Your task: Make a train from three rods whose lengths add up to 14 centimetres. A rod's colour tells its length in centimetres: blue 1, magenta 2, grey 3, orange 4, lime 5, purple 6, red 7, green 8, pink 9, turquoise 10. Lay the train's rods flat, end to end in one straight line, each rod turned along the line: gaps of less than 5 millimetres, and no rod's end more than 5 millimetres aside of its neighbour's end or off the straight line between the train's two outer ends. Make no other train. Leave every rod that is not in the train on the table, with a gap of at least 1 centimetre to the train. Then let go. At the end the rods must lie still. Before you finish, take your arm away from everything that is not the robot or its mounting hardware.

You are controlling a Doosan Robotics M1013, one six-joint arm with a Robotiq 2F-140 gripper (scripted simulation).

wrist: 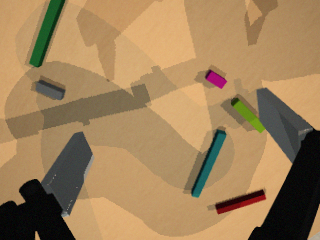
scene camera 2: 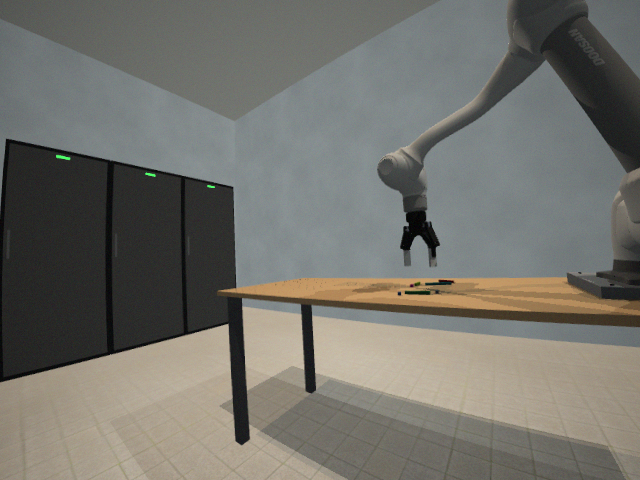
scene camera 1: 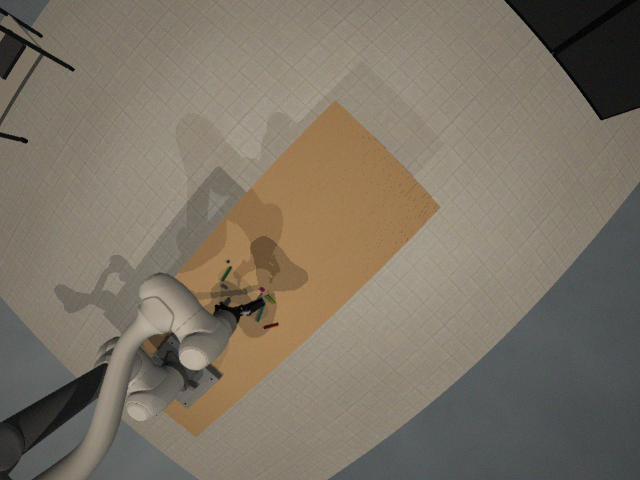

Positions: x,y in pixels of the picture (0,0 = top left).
Labels:
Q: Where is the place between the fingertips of the gripper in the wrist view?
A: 169,126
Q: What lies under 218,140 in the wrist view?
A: A turquoise rod.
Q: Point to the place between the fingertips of the gripper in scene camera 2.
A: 419,266

